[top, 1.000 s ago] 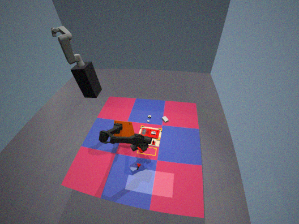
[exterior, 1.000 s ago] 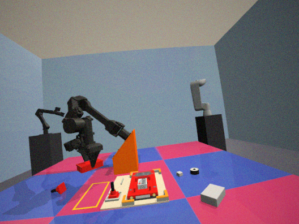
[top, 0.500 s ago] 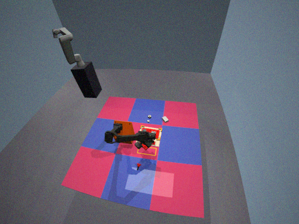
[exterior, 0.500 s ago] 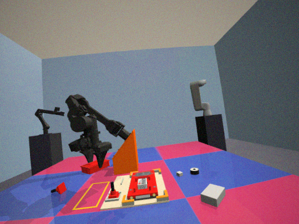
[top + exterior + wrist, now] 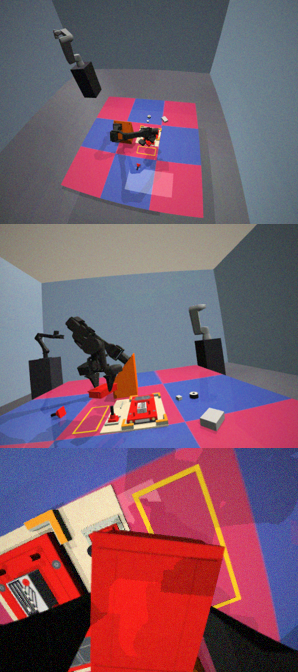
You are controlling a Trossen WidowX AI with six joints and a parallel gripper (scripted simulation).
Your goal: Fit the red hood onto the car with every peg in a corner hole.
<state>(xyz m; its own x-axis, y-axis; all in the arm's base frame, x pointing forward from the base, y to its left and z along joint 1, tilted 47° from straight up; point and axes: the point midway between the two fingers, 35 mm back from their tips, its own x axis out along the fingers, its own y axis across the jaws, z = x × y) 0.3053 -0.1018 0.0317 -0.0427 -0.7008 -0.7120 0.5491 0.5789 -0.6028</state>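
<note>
My gripper tip is 15 cm to the right of the grey engine block, 8 cm above it and 3 cm short of it. From my gripper tip the other things lie so: red hood 1 cm above; then black tyre 40 cm to the left, 10 cm below, 4 cm behind.
</note>
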